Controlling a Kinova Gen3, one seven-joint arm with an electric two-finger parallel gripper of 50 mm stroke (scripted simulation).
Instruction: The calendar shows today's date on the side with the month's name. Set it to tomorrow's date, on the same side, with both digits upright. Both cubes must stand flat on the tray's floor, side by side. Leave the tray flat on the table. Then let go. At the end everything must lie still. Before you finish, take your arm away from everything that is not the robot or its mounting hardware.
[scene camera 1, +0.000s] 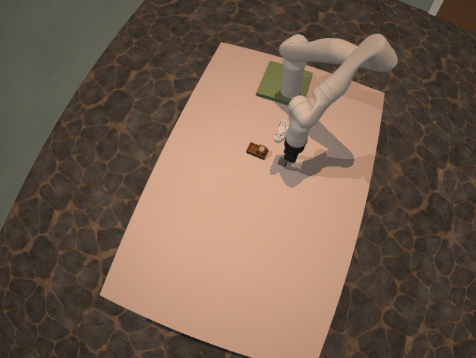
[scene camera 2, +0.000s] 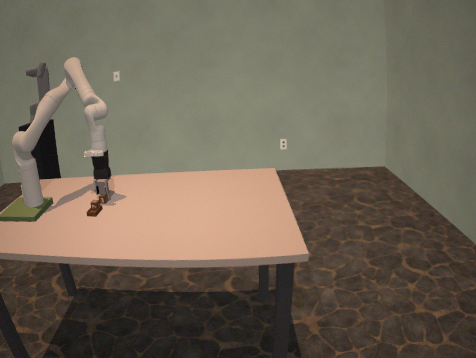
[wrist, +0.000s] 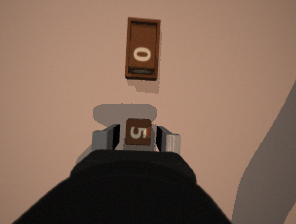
Labels:
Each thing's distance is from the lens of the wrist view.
my gripper (wrist: 138, 134): 18 cm
brown tray (wrist: 138, 29): 24 cm

